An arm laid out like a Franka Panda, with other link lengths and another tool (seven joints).
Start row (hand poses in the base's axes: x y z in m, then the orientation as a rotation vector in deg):
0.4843 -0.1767 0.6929 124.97 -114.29 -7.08
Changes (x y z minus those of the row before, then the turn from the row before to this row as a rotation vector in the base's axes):
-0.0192 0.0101 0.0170 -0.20 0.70 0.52
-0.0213 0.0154 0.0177 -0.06 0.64 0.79
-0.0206 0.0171 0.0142 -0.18 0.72 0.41
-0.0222 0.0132 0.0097 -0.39 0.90 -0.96
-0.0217 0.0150 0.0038 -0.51 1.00 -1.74
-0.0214 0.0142 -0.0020 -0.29 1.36 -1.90
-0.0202 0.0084 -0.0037 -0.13 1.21 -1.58
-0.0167 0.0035 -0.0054 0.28 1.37 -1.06
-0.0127 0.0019 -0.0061 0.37 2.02 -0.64
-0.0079 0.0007 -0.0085 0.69 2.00 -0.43
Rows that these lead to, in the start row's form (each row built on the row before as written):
0.4651 -0.1666 0.7099 125.01 -113.27 -7.55
0.4438 -0.1512 0.7276 125.41 -112.03 -8.05
0.4232 -0.1341 0.7418 125.33 -111.13 -8.57
0.4010 -0.1209 0.7515 123.74 -111.59 -9.29
0.3793 -0.1059 0.7553 121.29 -112.79 -10.12
0.3579 -0.0917 0.7533 118.63 -113.99 -11.55
0.3377 -0.0833 0.7496 116.43 -114.93 -12.92
0.3210 -0.0798 0.7442 114.88 -115.31 -14.75
0.3083 -0.0779 0.7381 113.43 -114.85 -17.19
0.3004 -0.0772 0.7296 112.35 -114.23 -19.87

